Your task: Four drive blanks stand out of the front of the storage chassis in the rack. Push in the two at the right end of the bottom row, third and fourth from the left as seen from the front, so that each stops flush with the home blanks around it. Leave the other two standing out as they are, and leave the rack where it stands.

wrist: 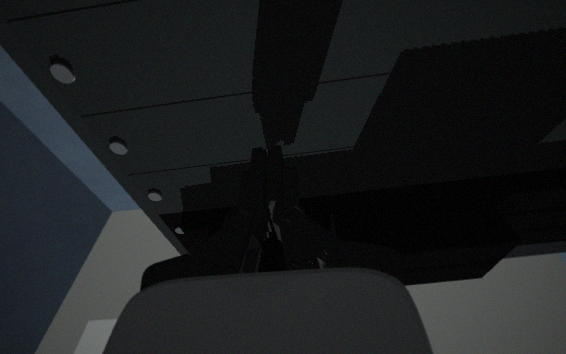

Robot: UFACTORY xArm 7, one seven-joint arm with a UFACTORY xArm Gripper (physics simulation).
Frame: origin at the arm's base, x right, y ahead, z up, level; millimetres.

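Seen in the pictures: gripper, fingertip midpoint: [271, 164].
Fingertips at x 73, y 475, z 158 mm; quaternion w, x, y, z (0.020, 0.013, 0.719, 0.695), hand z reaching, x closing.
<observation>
Offsets run from my fingertips to a thing's middle. "*": to the spot under its first point.
My gripper [271, 164] is in the middle of the wrist view, shut, with its dark fingers together. Its fingertips point at a large dark panelled face {* dx +52, dy +5, dz -24 mm} [175, 132] crossed by thin straight seams; a gap or contact between the tips and the face cannot be told. The face seems to be part of the rack or chassis. Dark, jagged-edged shadows lie over it at the centre and right. I cannot make out individual drive blanks, neither the standing-out ones nor the flush ones, in this dim view.
Several round grey studs, among them a large one {* dx +86, dy +0, dz -66 mm} [63, 70], run along the left edge of the face. A blue surface [40, 200] and a pale grey surface [100, 260] show beyond that edge. The arm's grey rounded housing [270, 315] fills the bottom middle.
</observation>
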